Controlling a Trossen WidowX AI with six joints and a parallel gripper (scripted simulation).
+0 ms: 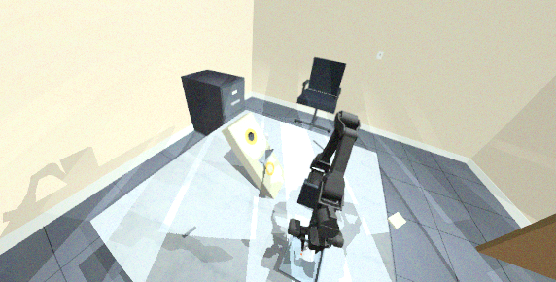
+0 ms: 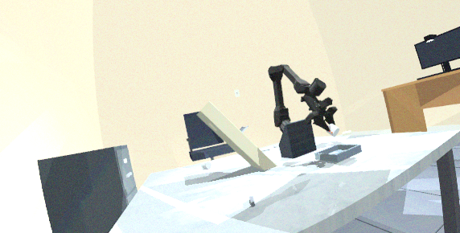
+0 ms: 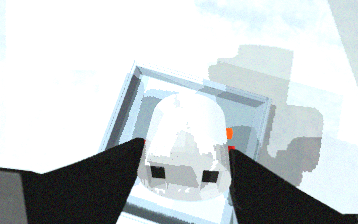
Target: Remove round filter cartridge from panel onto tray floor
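Right now the grey tray is 11 cm below my gripper tip. From my gripper tip the other things lie so: white card: 42 cm behind, 38 cm to the right, 11 cm below; round filter cartridge: right at my gripper tip; small grey stick: 46 cm ahead, 17 cm to the left, 12 cm below.
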